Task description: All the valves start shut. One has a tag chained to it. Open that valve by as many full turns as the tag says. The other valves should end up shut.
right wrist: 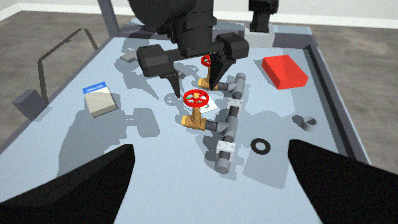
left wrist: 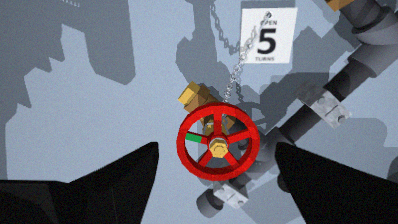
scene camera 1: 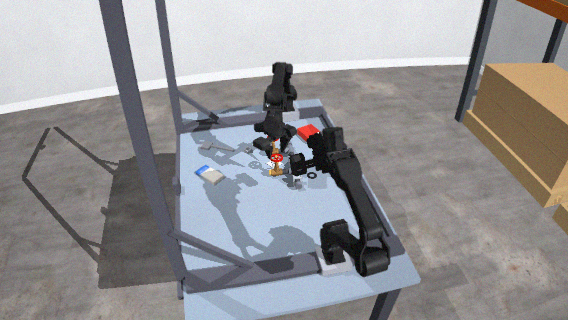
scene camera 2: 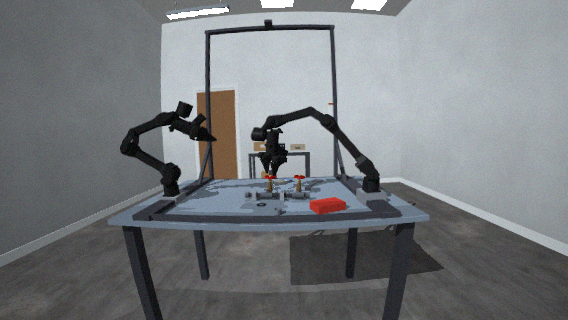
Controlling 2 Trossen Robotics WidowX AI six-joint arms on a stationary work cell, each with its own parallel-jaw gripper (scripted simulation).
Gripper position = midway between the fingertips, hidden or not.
In view: the left gripper [scene camera 1: 275,155], the right gripper [scene camera 1: 308,154], a red block [right wrist: 282,70], a blue-and-beige box [right wrist: 98,98] and a red handwheel [left wrist: 235,168].
The left gripper also shows in the right wrist view [right wrist: 195,93] and in the left wrist view [left wrist: 217,149]. The right gripper shows as well in the right wrist view [right wrist: 211,149]. The left wrist view does not show the red block: it is out of frame. The left wrist view does not show the blue-and-beige box: it is out of frame.
